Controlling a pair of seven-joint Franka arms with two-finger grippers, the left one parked.
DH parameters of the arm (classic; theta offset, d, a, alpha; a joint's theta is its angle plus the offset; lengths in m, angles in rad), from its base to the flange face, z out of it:
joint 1: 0 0.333 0 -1.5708
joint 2: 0 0 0 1.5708
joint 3: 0 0.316 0.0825 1.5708
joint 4: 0 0 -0.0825 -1.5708
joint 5: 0 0.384 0 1.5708
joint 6: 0 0 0.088 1.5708
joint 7: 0 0.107 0 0
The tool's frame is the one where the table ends.
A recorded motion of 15 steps. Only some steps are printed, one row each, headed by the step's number.
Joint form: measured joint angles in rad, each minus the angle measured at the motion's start. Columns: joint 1, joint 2, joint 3, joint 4, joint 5, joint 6, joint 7.
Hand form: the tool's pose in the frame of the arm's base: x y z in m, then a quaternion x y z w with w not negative. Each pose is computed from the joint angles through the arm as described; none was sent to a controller.
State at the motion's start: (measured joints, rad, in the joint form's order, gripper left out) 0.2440 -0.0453 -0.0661 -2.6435 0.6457 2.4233 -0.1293
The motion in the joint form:
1: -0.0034 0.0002 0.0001 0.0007 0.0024 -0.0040 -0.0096
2: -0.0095 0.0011 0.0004 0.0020 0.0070 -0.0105 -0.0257
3: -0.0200 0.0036 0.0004 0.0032 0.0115 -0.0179 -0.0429
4: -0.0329 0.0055 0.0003 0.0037 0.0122 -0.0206 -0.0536
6: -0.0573 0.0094 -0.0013 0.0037 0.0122 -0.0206 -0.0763
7: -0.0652 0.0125 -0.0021 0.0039 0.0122 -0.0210 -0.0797
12: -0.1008 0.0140 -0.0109 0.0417 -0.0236 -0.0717 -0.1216
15: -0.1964 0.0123 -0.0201 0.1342 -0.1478 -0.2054 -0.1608
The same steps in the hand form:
1: 0.3992 0.0736 0.2460 -0.97239 0.10606 0.08825 0.18823
2: 0.3993 0.0718 0.2458 -0.97212 0.10229 0.08901 0.19131
3: 0.3995 0.0682 0.2448 -0.97156 0.10033 0.09034 0.19453
4: 0.4001 0.0631 0.2441 -0.97118 0.10164 0.08993 0.19593
6: 0.4013 0.0527 0.2425 -0.97091 0.10365 0.08696 0.19754
7: 0.4015 0.0492 0.2413 -0.97053 0.10649 0.08731 0.19773
12: 0.4130 0.0358 0.2508 -0.97175 0.08539 0.08602 0.20250
15: 0.4351 -0.0012 0.2768 -0.97488 0.05057 0.09451 0.19525

